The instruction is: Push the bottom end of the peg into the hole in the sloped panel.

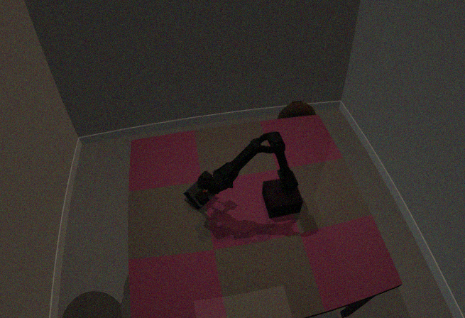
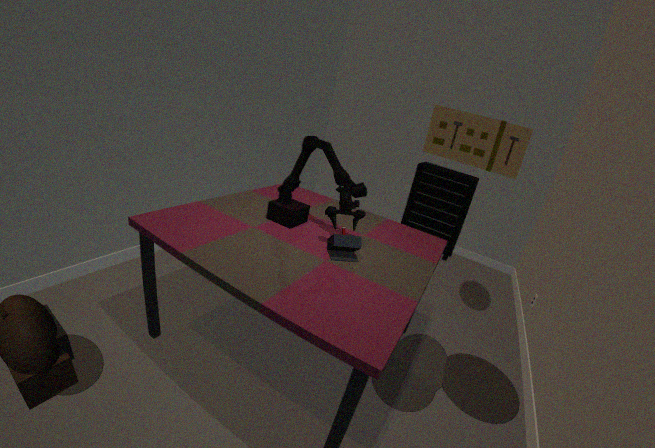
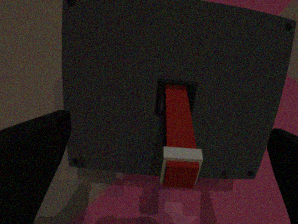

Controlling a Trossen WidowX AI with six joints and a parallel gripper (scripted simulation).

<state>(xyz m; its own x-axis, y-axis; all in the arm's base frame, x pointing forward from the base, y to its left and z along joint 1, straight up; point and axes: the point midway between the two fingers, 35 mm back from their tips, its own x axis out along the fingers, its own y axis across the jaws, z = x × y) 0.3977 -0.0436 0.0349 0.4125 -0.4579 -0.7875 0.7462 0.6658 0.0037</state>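
The red flat-sided peg lies 10 mm below my gripper tip. From my gripper tip the other things lie so: dark sloped panel 20 mm ahead, 30 mm to the right, 50 mm below.
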